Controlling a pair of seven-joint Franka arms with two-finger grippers.
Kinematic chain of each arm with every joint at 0, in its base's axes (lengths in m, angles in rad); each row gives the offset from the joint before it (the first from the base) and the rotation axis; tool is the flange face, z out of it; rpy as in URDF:
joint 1: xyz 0 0 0.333 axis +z
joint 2: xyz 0 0 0 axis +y
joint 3: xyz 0 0 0.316 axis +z
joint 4: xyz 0.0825 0 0 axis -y
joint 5: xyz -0.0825 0 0.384 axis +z
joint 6: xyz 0 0 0 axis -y
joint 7: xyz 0.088 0 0 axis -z
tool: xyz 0 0 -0.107 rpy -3.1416 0 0
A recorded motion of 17 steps. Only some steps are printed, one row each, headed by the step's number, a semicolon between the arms.
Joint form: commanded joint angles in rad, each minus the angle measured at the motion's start. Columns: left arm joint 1, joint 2, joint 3, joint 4, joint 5, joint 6, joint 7; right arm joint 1, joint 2, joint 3, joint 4, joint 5, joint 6, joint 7.
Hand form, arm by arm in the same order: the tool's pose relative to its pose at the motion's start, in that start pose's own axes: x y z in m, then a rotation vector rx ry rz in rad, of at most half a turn. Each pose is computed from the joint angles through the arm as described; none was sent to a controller.
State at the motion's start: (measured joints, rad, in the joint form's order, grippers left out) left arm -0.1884 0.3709 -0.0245 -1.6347 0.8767 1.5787 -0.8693; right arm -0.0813 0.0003 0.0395 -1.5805 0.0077 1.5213 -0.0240
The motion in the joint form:
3: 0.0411 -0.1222 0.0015 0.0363 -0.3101 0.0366 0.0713; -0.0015 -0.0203 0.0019 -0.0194 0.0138 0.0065 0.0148
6: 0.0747 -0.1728 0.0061 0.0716 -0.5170 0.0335 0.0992; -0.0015 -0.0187 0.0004 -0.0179 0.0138 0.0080 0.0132
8: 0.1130 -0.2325 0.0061 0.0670 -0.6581 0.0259 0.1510; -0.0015 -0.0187 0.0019 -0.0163 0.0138 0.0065 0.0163
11: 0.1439 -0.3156 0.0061 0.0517 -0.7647 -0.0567 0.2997; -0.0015 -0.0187 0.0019 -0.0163 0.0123 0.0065 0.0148
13: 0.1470 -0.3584 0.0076 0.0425 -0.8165 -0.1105 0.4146; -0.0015 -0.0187 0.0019 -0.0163 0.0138 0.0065 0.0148
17: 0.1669 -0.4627 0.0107 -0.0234 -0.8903 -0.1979 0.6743; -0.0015 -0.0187 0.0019 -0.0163 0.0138 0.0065 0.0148
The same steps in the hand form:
3: 0.0070 -0.0627 -0.0402 -0.3088 -0.1480 -0.0734; -0.0058 -0.0021 -0.0022 0.0128 0.0076 0.0138
6: 0.0110 -0.0976 -0.0576 -0.4981 -0.2571 -0.1240; -0.0051 -0.0013 -0.0022 0.0129 0.0090 0.0137
8: 0.0088 -0.1309 -0.0649 -0.6312 -0.3224 -0.1290; -0.0052 -0.0021 -0.0028 0.0128 0.0091 0.0153
11: -0.0075 -0.1728 -0.0737 -0.7274 -0.3628 -0.0118; -0.0052 -0.0019 -0.0028 0.0113 0.0091 0.0138
13: -0.0209 -0.1903 -0.0824 -0.7824 -0.3638 0.1031; -0.0052 -0.0021 -0.0028 0.0128 0.0091 0.0138
17: -0.0530 -0.2232 -0.0852 -0.8782 -0.3375 0.3536; -0.0052 -0.0021 -0.0028 0.0128 0.0091 0.0138

